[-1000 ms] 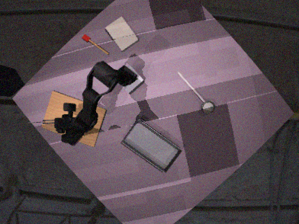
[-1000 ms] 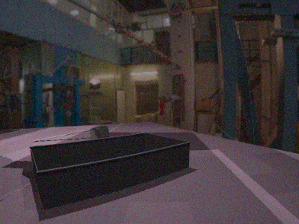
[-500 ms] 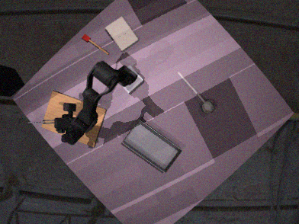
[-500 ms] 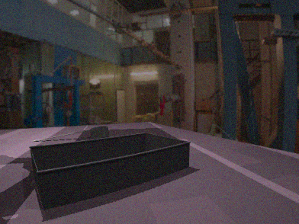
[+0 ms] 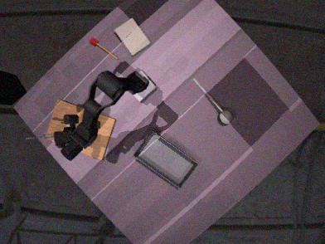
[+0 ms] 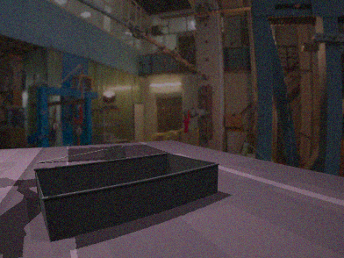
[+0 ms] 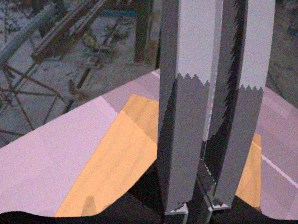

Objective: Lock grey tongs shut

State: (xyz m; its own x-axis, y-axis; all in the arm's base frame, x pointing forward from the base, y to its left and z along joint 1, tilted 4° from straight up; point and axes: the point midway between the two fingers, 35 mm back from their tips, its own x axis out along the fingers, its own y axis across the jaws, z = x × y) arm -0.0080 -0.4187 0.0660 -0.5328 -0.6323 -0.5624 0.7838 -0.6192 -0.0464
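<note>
Right now my gripper tip is 140 mm above the wooden board and 20 mm to the right of it. Also, from my gripper tip: roasting tin 410 mm ahead, 320 mm to the left, 120 mm below; pale flat block 560 mm to the left, 230 mm behind, 140 mm below.
</note>
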